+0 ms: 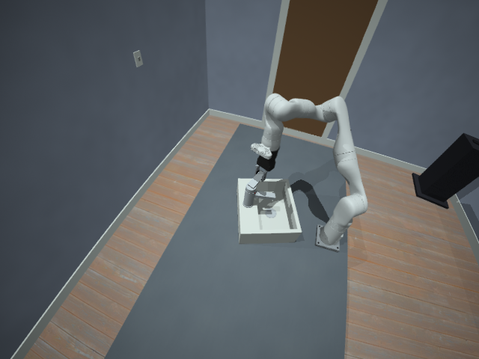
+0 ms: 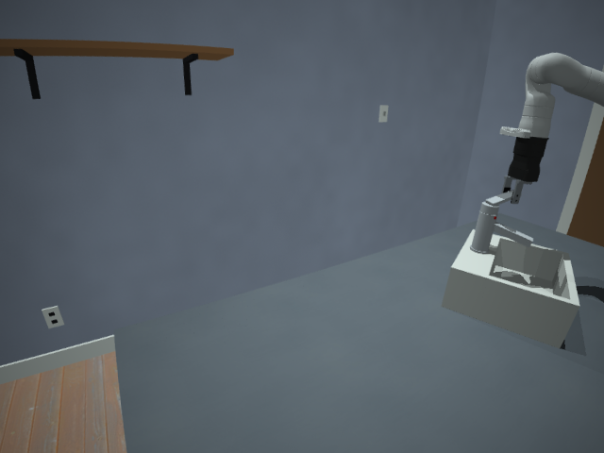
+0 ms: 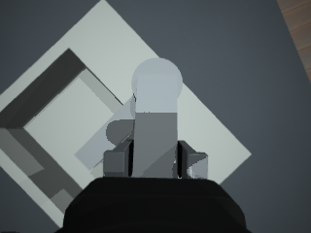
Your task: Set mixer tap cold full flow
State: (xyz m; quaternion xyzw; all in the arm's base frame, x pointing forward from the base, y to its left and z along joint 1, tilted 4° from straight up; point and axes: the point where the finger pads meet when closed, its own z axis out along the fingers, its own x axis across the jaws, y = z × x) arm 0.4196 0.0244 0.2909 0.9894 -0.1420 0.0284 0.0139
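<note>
The flat lever lies 20 mm to the left of my hand, 10 mm below it and 10 mm ahead of it. From my hand the other things lie so: white basin (250 mm below, 90 mm behind); then grey mixer tap (60 mm below, 40 mm to the left).
</note>
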